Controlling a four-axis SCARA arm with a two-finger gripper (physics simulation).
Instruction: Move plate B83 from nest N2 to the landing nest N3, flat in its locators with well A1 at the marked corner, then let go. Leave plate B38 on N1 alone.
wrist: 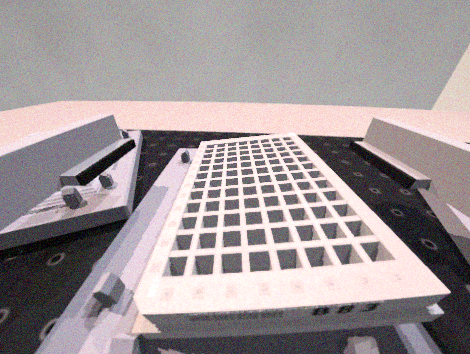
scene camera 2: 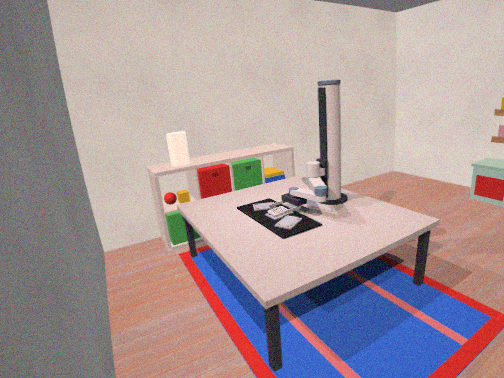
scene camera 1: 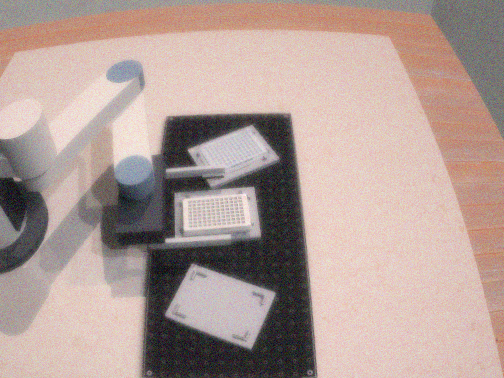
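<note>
Plate B83, white with a grid of wells, lies on the middle nest N2. Its label faces the wrist camera; a tan patch shows under its near left corner. My gripper is open, one finger on each side of B83, apart from it and looking higher than its top in the wrist view. Plate B38 lies on the turned nest N1; my left finger hides much of it in the wrist view. Landing nest N3 bears no plate; its corner locators show.
The nests stand on a black perforated board on the table. In scene camera 1, one finger passes over the near part of N1. The arm's column stands behind the board. A shelf unit is beyond the table.
</note>
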